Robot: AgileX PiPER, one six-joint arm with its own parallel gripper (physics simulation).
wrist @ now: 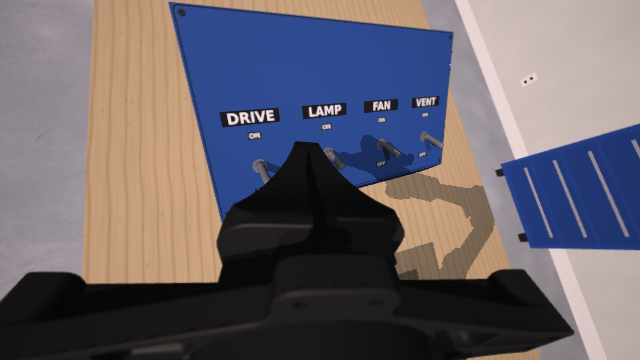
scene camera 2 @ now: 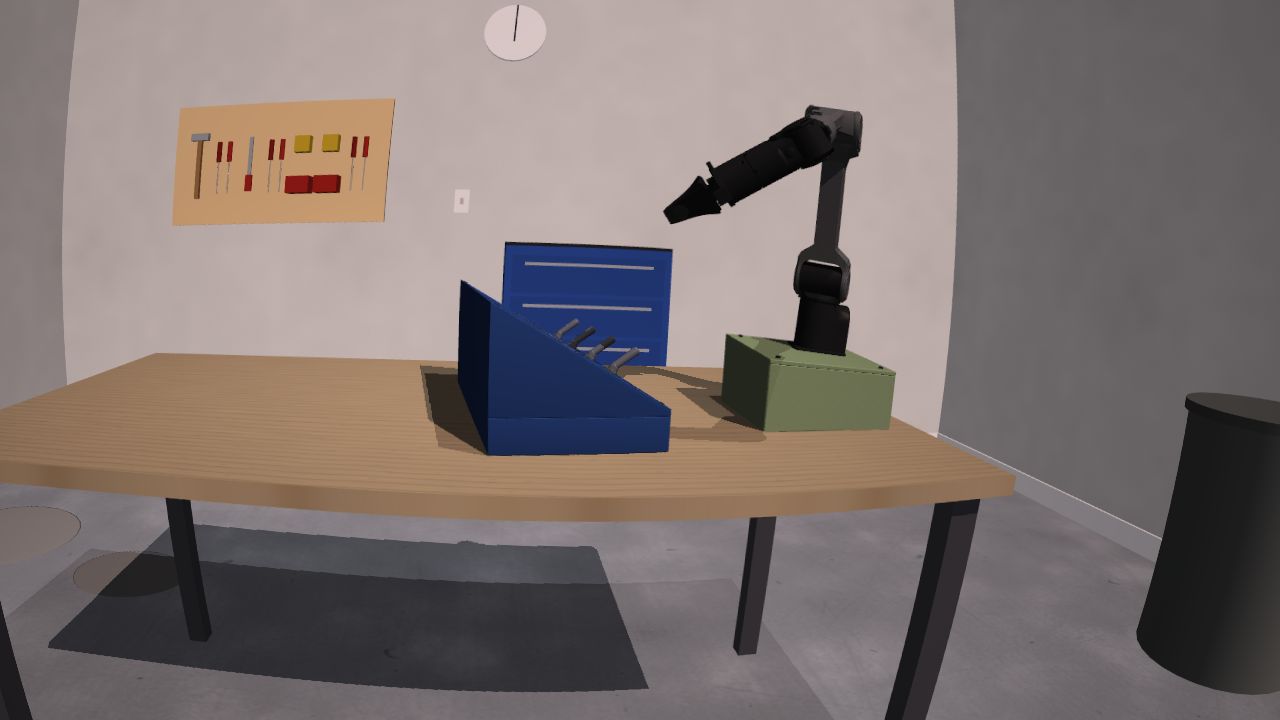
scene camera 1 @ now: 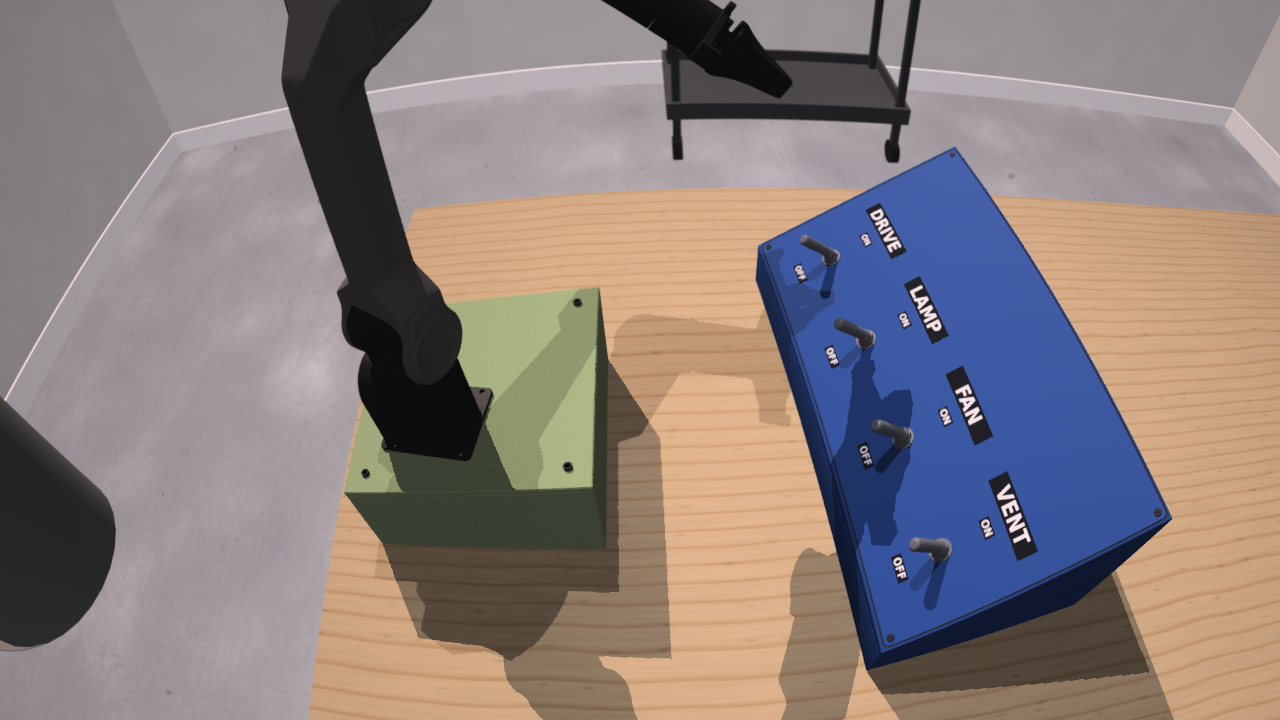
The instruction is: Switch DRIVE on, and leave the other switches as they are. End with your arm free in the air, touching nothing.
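The blue sloped switch box (scene camera 1: 1056,358) (scene camera 2: 554,394) (wrist: 310,65) stands on the table. The DRIVE lever (scene camera 1: 818,248) (scene camera 2: 624,360) (wrist: 263,172) leans to its OFF side; its tip is hidden behind my gripper in the wrist view. The LAMP lever (scene camera 1: 853,330) (wrist: 336,159), FAN lever (scene camera 1: 891,430) (wrist: 390,148) and VENT lever (scene camera 1: 929,546) (wrist: 432,140) lean to OFF too. My gripper (scene camera 1: 784,87) (scene camera 2: 669,215) (wrist: 305,157) is shut and empty. It hangs in the air above the levers, on the robot's side of the box, touching nothing.
The green base block (scene camera 1: 474,519) (scene camera 2: 827,398) carries the arm on the wooden table (scene camera 1: 716,501) (scene camera 2: 295,420) (wrist: 125,150). A black cart (scene camera 1: 787,112), a blue drawer cabinet (scene camera 2: 586,284) (wrist: 570,200) and a dark bin (scene camera 1: 53,537) (scene camera 2: 1217,537) stand away from the table.
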